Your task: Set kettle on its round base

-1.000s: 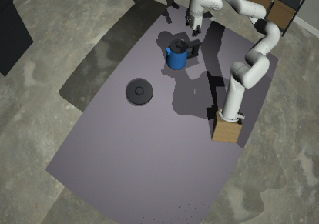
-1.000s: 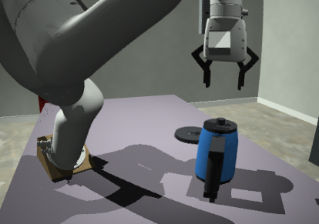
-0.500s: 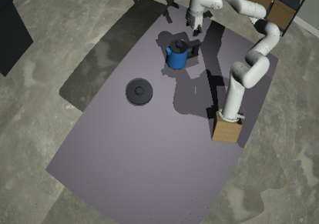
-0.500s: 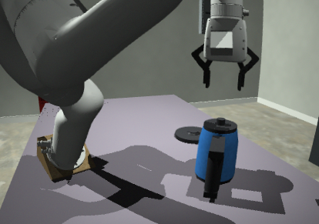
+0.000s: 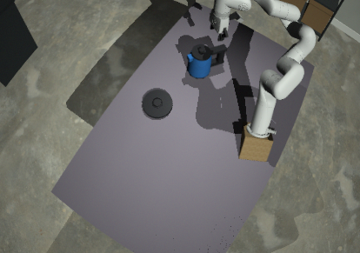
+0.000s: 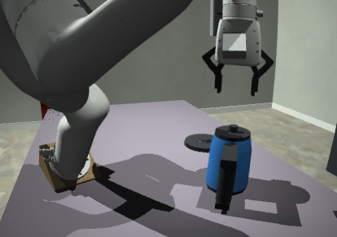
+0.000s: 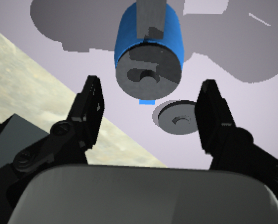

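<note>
Now: hand 3 cm short of the blue kettle, 3 cm to the right of it and 21 cm above it. Also, from my hand: round black base 16 cm ahead, 33 cm to the left, 28 cm below.
</note>
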